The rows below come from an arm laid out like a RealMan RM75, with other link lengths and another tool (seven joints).
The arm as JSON. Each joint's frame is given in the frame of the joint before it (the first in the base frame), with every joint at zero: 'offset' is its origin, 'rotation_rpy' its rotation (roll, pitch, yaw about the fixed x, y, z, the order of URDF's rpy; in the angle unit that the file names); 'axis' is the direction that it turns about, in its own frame. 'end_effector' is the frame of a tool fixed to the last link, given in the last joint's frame.
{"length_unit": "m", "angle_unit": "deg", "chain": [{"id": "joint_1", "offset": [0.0, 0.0, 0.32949], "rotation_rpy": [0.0, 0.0, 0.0], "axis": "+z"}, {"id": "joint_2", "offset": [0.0, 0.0, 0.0], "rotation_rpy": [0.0, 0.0, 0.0], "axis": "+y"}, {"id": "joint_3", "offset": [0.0, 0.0, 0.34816], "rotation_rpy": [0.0, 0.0, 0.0], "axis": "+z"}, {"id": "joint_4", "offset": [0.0, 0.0, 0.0], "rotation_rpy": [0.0, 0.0, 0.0], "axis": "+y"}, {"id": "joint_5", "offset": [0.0, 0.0, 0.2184], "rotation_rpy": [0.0, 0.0, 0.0], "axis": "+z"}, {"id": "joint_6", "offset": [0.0, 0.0, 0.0], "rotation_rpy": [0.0, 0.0, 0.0], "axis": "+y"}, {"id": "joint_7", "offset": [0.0, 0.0, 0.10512], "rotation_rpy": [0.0, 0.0, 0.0], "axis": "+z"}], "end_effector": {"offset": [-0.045, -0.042, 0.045], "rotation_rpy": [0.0, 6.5, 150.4]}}
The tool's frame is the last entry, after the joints.
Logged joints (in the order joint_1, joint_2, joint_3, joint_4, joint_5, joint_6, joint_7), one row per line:
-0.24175 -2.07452 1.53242 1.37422 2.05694 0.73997 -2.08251
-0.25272 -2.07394 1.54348 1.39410 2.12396 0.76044 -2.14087
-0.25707 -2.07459 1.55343 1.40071 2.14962 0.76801 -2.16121
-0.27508 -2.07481 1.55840 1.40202 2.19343 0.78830 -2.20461
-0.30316 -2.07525 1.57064 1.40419 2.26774 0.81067 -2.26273
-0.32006 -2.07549 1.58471 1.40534 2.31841 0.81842 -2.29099
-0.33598 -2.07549 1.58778 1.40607 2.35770 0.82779 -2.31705
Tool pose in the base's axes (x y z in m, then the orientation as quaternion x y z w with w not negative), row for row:
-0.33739 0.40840 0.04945 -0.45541 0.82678 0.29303 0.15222
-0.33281 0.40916 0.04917 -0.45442 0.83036 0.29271 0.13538
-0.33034 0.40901 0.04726 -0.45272 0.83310 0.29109 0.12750
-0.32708 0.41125 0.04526 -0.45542 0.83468 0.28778 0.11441
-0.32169 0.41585 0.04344 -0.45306 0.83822 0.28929 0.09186
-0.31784 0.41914 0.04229 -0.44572 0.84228 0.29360 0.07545
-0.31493 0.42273 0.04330 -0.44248 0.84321 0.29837 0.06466
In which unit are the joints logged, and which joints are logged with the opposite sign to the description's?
The joints are logged in radians. Opposite sign: none.
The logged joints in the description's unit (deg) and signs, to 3 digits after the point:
-13.851 -118.861 87.801 78.737 117.854 42.397 -119.319
-14.480 -118.828 88.435 79.876 121.694 43.570 -122.663
-14.729 -118.865 89.005 80.255 123.164 44.004 -123.828
-15.761 -118.878 89.290 80.330 125.674 45.166 -126.315
-17.370 -118.903 89.991 80.454 129.932 46.448 -129.645
-18.338 -118.917 90.797 80.520 132.835 46.892 -131.264
-19.250 -118.917 90.973 80.562 135.086 47.429 -132.757

